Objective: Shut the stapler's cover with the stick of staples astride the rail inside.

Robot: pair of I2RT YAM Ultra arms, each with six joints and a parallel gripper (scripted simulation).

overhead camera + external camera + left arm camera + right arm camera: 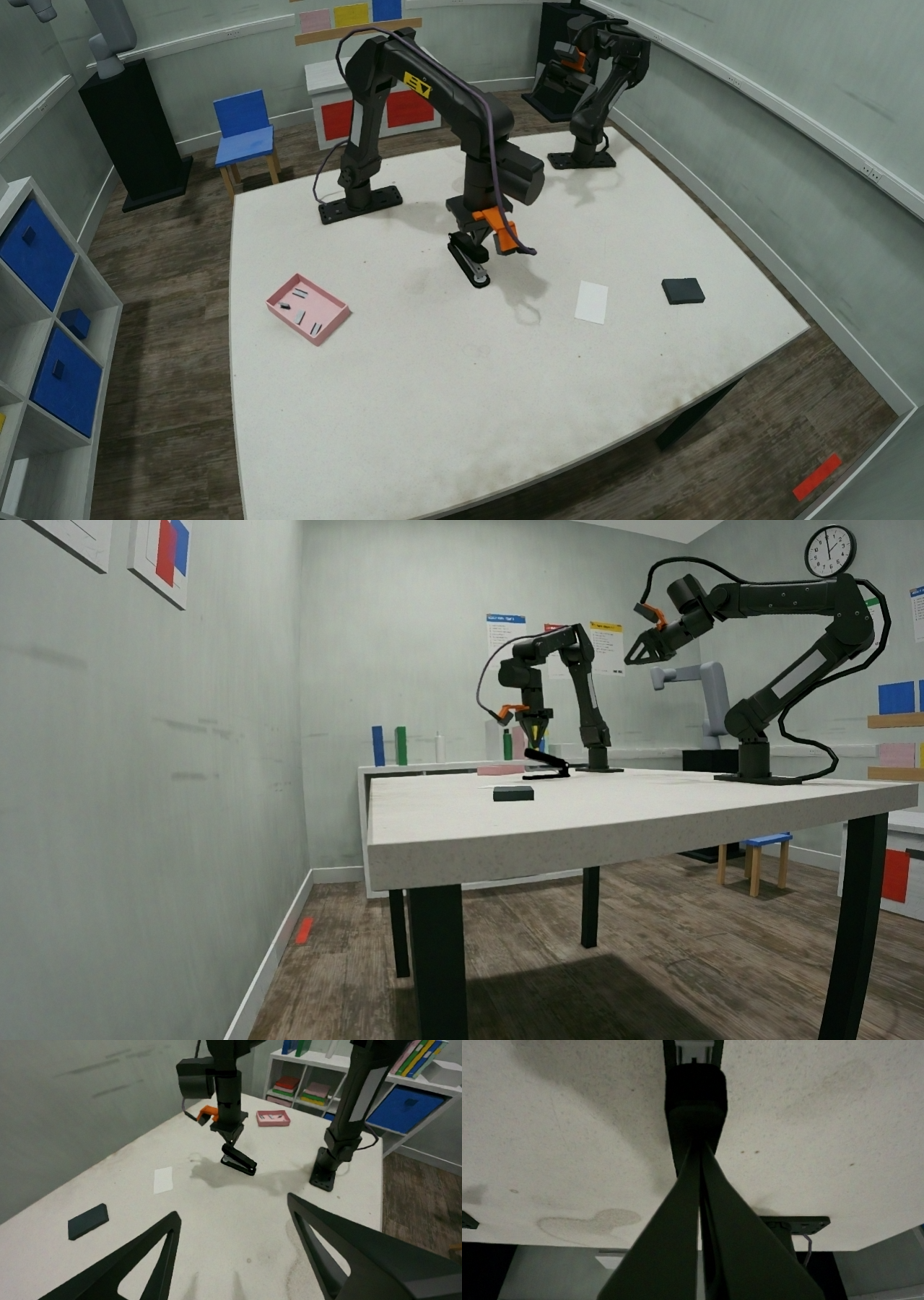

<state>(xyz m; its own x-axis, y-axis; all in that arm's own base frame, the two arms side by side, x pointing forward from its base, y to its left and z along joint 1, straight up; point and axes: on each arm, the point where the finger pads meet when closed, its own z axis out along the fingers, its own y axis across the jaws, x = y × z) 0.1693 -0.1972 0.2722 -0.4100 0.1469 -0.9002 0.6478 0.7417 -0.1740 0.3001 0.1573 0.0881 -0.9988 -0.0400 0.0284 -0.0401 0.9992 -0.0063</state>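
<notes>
The stapler cover is 30 mm behind my right hand and 40 mm below it. Round my right hand: stapler: 30 mm behind, 60 mm below; pink tray: 10 mm behind, 340 mm to the right, 80 mm below; white sheet: 150 mm ahead, 190 mm to the left, 90 mm below.
</notes>
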